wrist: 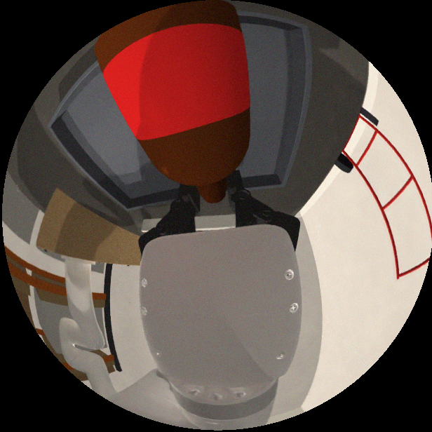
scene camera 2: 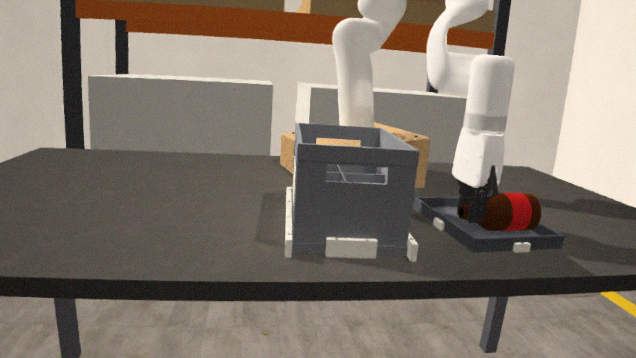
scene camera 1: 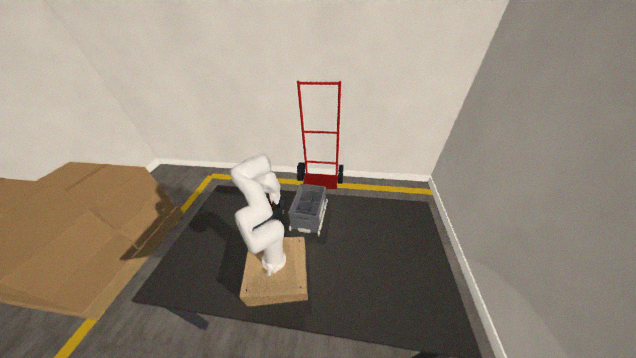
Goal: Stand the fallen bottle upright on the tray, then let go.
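Seen in the pictures: gripper, fingertip midpoint: (scene camera 2: 469, 218) (scene camera 1: 277, 206); arm's base at its link origin: (scene camera 1: 274, 260).
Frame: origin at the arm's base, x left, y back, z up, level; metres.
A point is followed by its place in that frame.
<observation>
The brown bottle (scene camera 2: 520, 212) @[x 0.128, y -0.505, z -0.064 m] (wrist: 190, 85) with a red label lies on its side in the dark grey tray (scene camera 2: 492, 244) @[x 0.028, y -0.551, z -0.103 m] (wrist: 295, 100). Its neck points left in scene camera 2 and toward the gripper's palm in the wrist view. My gripper (scene camera 2: 472, 212) @[x 0.047, y -0.459, z -0.088 m] (wrist: 209, 171) points down and is shut on the bottle's neck, with one black finger on each side of it. In scene camera 1 the arm hides most of the tray, and the bottle is too small to make out well.
A grey crate (scene camera 1: 306, 220) @[x -0.176, y -0.249, z 0.002 m] (scene camera 2: 350, 210) @[x -0.231, y -0.513, z -0.042 m] with white brackets around its base stands beside the tray. The arm's wooden base block (scene camera 1: 295, 280) @[x -0.118, y 0.107, z -0.015 m] (scene camera 2: 422, 165) @[x 0.136, y -0.135, z -0.055 m] is behind the crate in scene camera 2. A red hand truck (scene camera 1: 319, 132) stands by the wall.
</observation>
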